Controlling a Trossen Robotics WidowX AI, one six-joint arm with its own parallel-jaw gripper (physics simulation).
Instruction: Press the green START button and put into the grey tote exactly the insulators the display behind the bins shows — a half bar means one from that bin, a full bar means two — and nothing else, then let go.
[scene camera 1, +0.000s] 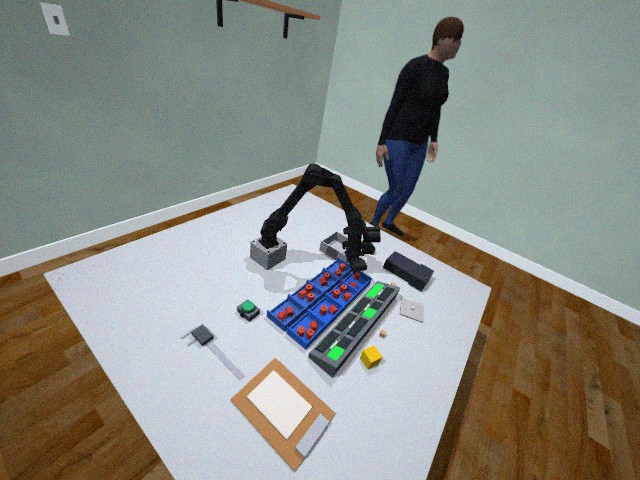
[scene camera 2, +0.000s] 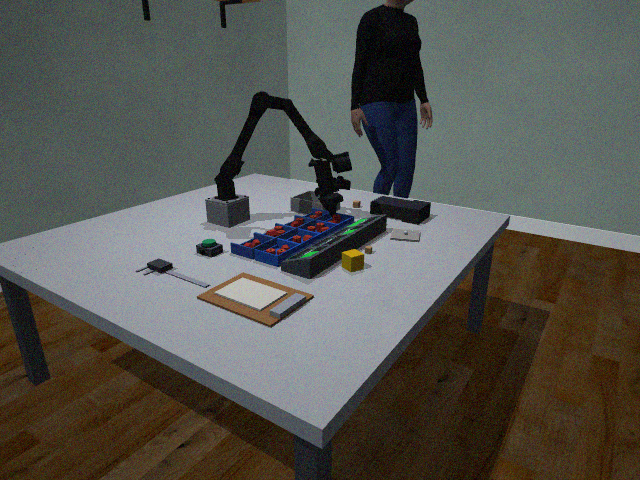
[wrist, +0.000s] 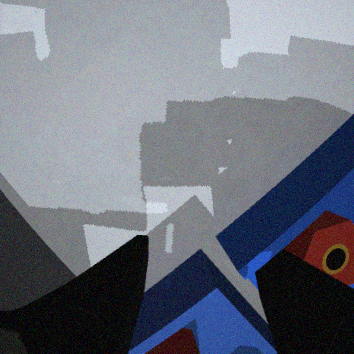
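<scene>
The blue bins (scene camera 1: 293, 336) (scene camera 2: 266, 259) stand in two rows, with red insulators (scene camera 1: 356, 275) (wrist: 320, 245) inside. My gripper (scene camera 1: 358, 266) (scene camera 2: 332, 212) (wrist: 201, 248) is partly open and empty, low over the far end of the bins. In the wrist view its right finger partly covers a red insulator. The display (scene camera 1: 321, 362) (scene camera 2: 297, 268) shows three green areas; their exact bar lengths are hard to tell. The grey tote (scene camera 1: 330, 252) (scene camera 2: 298, 204) (wrist: 22, 260) stands beyond the bins, partly hidden by the arm; its contents cannot be seen. The green START button (scene camera 1: 248, 306) (scene camera 2: 208, 242) stands left of the bins.
A black box (scene camera 1: 408, 270) (scene camera 2: 400, 208) stands right of the tote. A yellow cube (scene camera 1: 371, 357) (scene camera 2: 353, 260) and a pale plate (scene camera 1: 412, 310) lie beyond the display. A caliper (scene camera 1: 202, 334) and a clipboard (scene camera 1: 261, 379) lie at the front. A person (scene camera 1: 413, 103) stands behind the table.
</scene>
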